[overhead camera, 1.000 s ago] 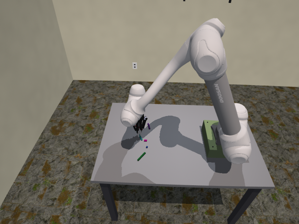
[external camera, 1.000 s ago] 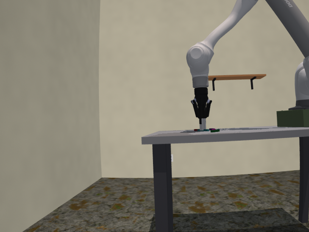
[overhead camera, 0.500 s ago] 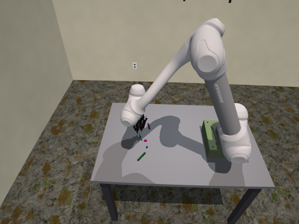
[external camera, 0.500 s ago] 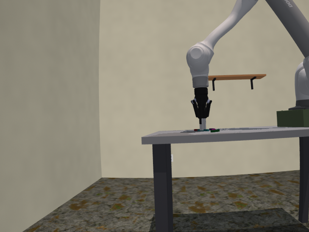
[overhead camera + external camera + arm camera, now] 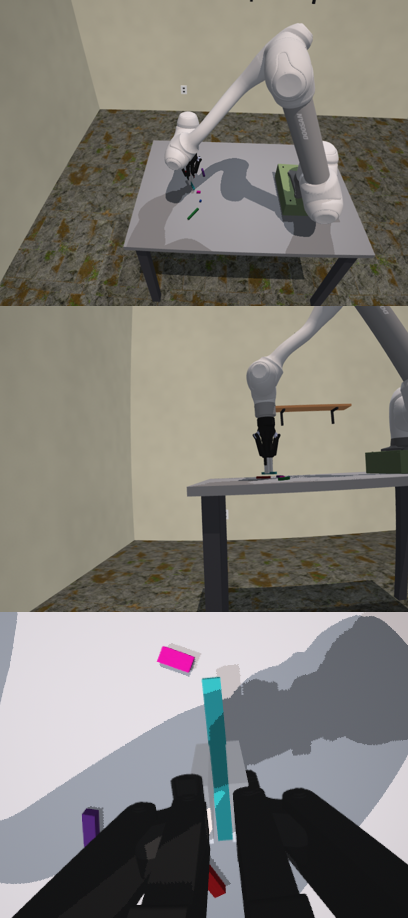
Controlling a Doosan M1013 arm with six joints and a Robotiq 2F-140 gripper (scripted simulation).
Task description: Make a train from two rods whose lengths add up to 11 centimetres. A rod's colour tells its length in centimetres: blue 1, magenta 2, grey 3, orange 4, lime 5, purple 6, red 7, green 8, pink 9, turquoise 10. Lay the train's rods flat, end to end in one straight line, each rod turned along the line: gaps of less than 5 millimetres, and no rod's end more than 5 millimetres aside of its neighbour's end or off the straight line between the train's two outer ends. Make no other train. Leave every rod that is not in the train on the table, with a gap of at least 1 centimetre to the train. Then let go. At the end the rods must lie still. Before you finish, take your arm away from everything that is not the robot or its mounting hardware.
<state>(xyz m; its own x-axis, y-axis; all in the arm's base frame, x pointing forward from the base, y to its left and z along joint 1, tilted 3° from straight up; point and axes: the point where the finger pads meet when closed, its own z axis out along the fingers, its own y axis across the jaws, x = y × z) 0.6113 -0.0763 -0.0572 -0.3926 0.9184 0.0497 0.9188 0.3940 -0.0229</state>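
Right now the blue rod is 50 mm behind my hand, 110 mm to the left of it and 50 mm below it. The rest, counted from my hand: turquoise rod (30 mm below); then magenta rod (40 mm behind, 50 mm to the left, 50 mm below); then red rod (10 mm ahead, 80 mm to the right, 50 mm below).
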